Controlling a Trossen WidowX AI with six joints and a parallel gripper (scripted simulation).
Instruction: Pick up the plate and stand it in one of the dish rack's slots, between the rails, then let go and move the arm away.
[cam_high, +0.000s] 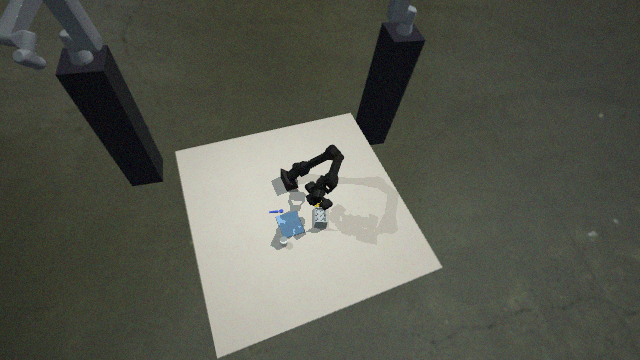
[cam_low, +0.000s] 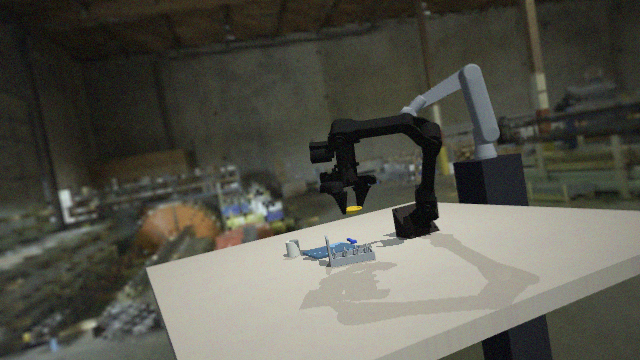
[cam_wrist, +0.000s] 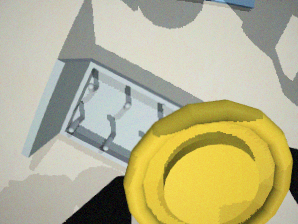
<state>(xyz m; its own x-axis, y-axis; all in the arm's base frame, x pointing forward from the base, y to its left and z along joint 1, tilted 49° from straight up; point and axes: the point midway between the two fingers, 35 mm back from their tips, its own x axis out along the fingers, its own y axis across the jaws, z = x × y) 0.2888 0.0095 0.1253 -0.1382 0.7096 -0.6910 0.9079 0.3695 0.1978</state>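
My gripper tip is now 4 cm short of the grey dish rack, 3 cm to the right of it and 11 cm above it. The rest, counted from my gripper tip: light blue mat 4 cm ahead, 16 cm to the right, 13 cm below; small blue utensil 6 cm behind, 22 cm to the right, 13 cm below; yellow plate 1 cm above.
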